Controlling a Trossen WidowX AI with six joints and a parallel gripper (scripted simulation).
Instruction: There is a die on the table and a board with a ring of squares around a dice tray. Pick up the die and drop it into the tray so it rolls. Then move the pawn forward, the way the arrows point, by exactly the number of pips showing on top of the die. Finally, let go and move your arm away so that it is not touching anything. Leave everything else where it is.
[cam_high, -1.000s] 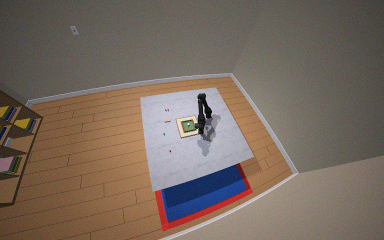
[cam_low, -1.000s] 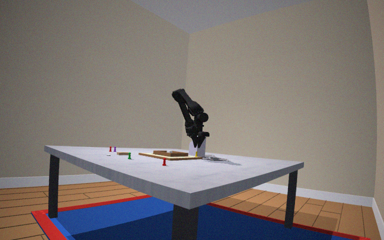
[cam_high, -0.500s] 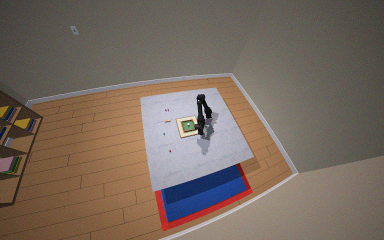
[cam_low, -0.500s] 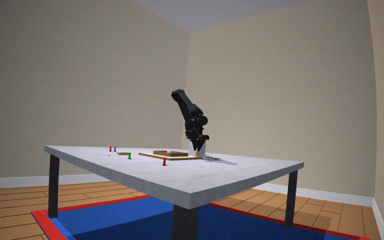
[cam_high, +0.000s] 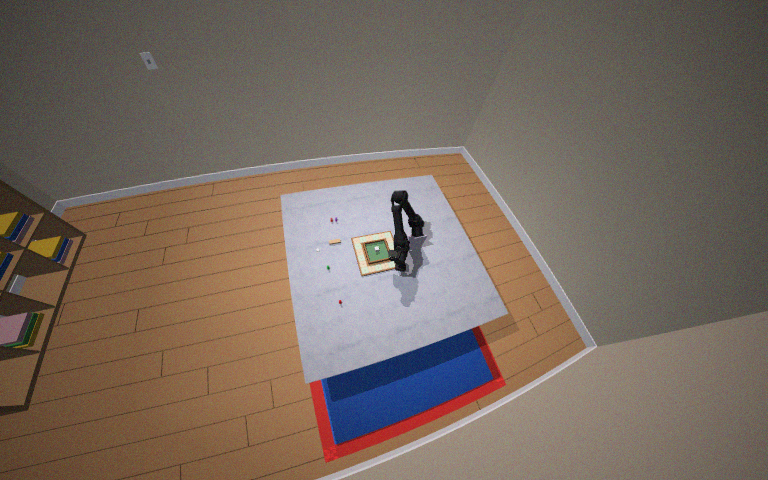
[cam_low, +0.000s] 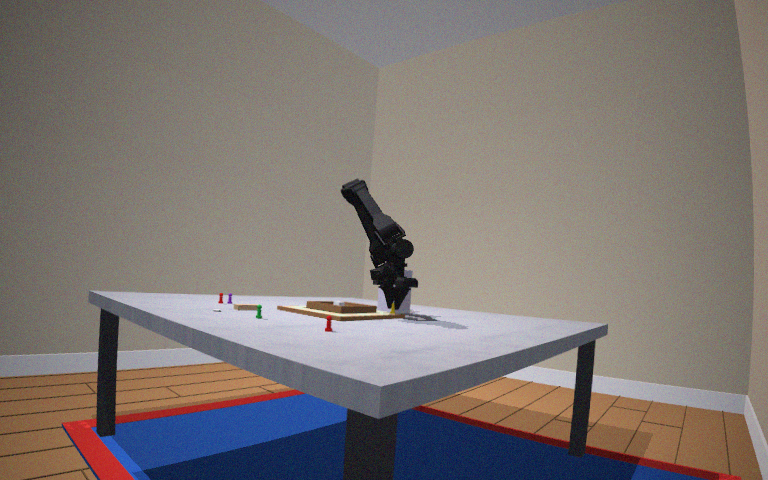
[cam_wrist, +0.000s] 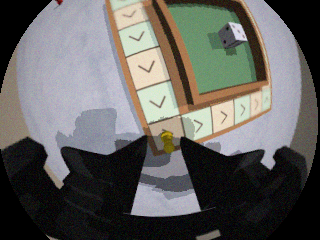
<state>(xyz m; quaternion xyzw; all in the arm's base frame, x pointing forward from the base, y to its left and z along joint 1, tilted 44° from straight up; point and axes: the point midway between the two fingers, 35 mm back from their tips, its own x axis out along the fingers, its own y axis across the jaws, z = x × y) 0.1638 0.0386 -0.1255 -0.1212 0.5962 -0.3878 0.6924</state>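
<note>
The white die is 100 mm ahead of my gripper tip and 140 mm to the right of it. The rest, counted from my gripper tip: small wooden block (360 mm ahead, 270 mm to the right, 20 mm below); green dice tray (100 mm ahead, 120 mm to the right, 20 mm below); yellow pawn (right at my gripper tip).
</note>
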